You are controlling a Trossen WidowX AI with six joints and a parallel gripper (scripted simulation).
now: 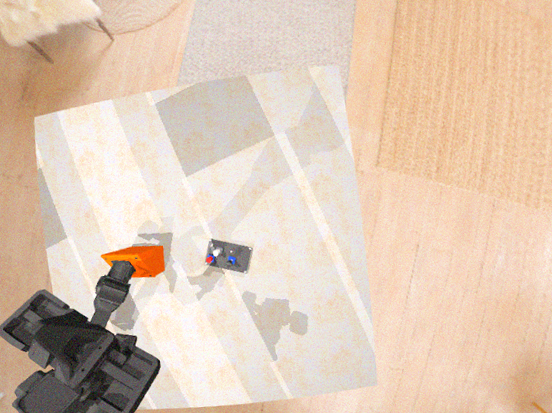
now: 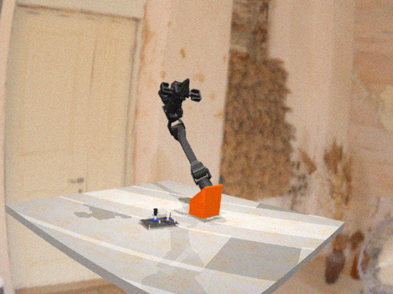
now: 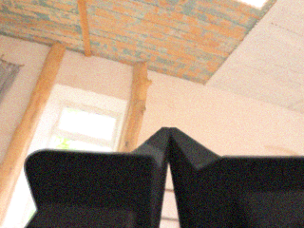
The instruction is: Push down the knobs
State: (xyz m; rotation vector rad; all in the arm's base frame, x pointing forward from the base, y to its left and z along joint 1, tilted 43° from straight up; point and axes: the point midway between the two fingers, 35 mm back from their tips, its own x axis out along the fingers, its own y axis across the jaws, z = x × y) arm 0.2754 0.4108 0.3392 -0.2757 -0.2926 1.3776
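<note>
The white knob lies 61 cm below my gripper tip and 5 cm to the right of it. Round my gripper tip: black knob (60 cm below, 9 cm to the right, 5 cm ahead); blue potentiometer (62 cm below, 9 cm to the right, 5 cm ahead).
</note>
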